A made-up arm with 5 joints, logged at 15 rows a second.
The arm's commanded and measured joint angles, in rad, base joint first. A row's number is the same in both.
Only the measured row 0 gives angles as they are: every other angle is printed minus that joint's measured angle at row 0.
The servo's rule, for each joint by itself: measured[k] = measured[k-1] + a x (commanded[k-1-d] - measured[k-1]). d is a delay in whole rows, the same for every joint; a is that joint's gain. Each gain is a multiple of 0.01, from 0.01 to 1. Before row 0 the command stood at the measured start. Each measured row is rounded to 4 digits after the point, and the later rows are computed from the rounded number. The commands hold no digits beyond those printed.
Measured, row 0: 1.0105 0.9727 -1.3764 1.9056 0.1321
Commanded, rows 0 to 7: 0.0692 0.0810 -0.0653 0.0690 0.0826; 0.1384 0.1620 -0.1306 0.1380 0.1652; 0.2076 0.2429 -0.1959 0.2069 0.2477; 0.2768 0.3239 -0.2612 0.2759 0.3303; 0.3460 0.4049 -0.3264 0.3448 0.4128; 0.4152 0.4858 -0.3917 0.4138 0.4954; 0.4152 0.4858 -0.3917 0.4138 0.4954; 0.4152 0.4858 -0.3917 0.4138 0.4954
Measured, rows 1 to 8: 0.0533 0.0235 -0.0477 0.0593 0.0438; 0.1188 0.0637 -0.1082 0.1270 0.1081; 0.1872 0.1157 -0.1722 0.1957 0.1821; 0.2562 0.1761 -0.2372 0.2647 0.2606; 0.3253 0.2425 -0.3023 0.3336 0.3413; 0.3945 0.3131 -0.3676 0.4026 0.4230; 0.4104 0.3632 -0.3852 0.4122 0.4614; 0.4141 0.3988 -0.3899 0.4136 0.4794
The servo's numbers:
d 0
a 0.77 0.29 0.73 0.86 0.53

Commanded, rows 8 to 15: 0.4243 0.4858 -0.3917 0.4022 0.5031; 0.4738 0.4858 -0.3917 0.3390 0.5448; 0.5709 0.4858 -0.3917 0.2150 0.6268; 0.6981 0.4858 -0.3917 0.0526 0.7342; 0.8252 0.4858 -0.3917 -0.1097 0.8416; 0.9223 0.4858 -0.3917 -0.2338 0.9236; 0.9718 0.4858 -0.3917 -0.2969 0.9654; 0.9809 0.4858 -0.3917 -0.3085 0.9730
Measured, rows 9 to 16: 0.4220 0.4240 -0.3912 0.4038 0.4920; 0.4619 0.4419 -0.3916 0.3481 0.5200; 0.5458 0.4546 -0.3917 0.2336 0.5766; 0.6631 0.4636 -0.3917 0.0779 0.6601; 0.7879 0.4700 -0.3917 -0.0834 0.7563; 0.8914 0.4746 -0.3917 -0.2127 0.8450; 0.9533 0.4778 -0.3917 -0.2851 0.9088; 0.9746 0.4801 -0.3917 -0.3052 0.9428
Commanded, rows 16 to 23: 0.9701 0.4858 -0.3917 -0.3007 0.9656; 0.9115 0.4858 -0.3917 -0.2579 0.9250; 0.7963 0.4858 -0.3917 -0.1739 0.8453; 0.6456 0.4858 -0.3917 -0.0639 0.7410; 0.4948 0.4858 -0.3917 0.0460 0.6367; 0.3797 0.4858 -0.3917 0.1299 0.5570; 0.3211 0.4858 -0.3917 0.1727 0.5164; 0.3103 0.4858 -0.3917 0.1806 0.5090
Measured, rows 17 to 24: 0.9711 0.4818 -0.3917 -0.3013 0.9549; 0.9252 0.4830 -0.3917 -0.2640 0.9391; 0.8259 0.4838 -0.3917 -0.1865 0.8894; 0.6871 0.4844 -0.3917 -0.0811 0.8107; 0.5390 0.4848 -0.3917 0.0282 0.7185; 0.4163 0.4851 -0.3917 0.1157 0.6329; 0.3430 0.4853 -0.3917 0.1647 0.5712; 0.3178 0.4854 -0.3917 0.1784 0.5382
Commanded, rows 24 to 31: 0.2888 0.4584 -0.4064 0.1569 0.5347; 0.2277 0.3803 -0.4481 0.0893 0.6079; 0.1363 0.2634 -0.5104 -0.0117 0.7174; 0.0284 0.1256 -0.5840 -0.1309 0.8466; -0.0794 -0.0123 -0.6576 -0.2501 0.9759; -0.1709 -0.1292 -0.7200 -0.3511 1.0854; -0.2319 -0.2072 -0.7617 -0.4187 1.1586; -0.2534 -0.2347 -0.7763 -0.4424 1.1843
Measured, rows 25 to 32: 0.2955 0.4776 -0.4024 0.1599 0.5363; 0.2433 0.4494 -0.4358 0.0992 0.5742; 0.1609 0.3955 -0.4903 0.0038 0.6501; 0.0589 0.3172 -0.5587 -0.1120 0.7542; -0.0476 0.2216 -0.6309 -0.2308 0.8717; -0.1425 0.1199 -0.6959 -0.3343 0.9850; -0.2113 0.0250 -0.7439 -0.4069 1.0770; -0.2437 -0.0503 -0.7676 -0.4374 1.1339
